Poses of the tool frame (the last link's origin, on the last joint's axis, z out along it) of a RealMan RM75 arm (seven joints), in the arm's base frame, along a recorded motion.
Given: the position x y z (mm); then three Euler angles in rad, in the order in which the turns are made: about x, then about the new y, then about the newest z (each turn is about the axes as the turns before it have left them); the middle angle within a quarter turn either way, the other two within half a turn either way.
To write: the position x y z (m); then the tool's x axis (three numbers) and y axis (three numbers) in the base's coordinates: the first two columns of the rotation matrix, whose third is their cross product. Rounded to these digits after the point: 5 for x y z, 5 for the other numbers.
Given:
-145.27, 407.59, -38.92, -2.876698, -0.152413, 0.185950
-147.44, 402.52, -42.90, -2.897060, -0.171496, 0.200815
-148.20, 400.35, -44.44, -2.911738, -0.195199, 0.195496
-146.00, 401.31, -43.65, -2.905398, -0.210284, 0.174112
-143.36, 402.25, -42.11, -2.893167, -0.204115, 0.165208
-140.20, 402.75, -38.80, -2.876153, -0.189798, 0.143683
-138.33, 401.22, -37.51, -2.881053, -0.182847, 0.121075
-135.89, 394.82, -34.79, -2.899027, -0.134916, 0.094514
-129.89, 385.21, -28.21, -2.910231, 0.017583, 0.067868
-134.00, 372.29, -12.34, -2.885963, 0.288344, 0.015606
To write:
-0.14527, 0.40759, -0.03892, 0.97137, -0.13937, -0.19241, -0.18274, -0.95583, -0.23020
-0.14744, 0.40252, -0.04290, 0.96553, -0.15305, -0.21054, -0.19654, -0.95899, -0.20421
-0.14820, 0.40035, -0.04444, 0.96232, -0.14579, -0.22952, -0.19056, -0.96374, -0.18681
-0.14600, 0.40131, -0.04365, 0.96319, -0.12032, -0.24041, -0.16942, -0.96600, -0.19531
-0.14336, 0.40225, -0.04211, 0.96591, -0.11025, -0.23424, -0.16104, -0.96430, -0.21022
-0.14020, 0.40275, -0.03880, 0.97192, -0.08919, -0.21774, -0.14062, -0.96212, -0.23356
-0.13833, 0.40122, -0.03751, 0.97613, -0.07021, -0.20552, -0.11877, -0.96483, -0.23450
-0.13589, 0.39482, -0.03479, 0.98649, -0.05945, -0.15265, -0.09352, -0.96944, -0.22680
-0.12989, 0.38521, -0.02821, 0.99754, -0.07003, 0.00152, -0.06781, -0.97084, -0.22994
-0.13400, 0.37229, -0.01234, 0.95860, -0.08699, 0.27114, -0.01496, -0.96626, -0.25712

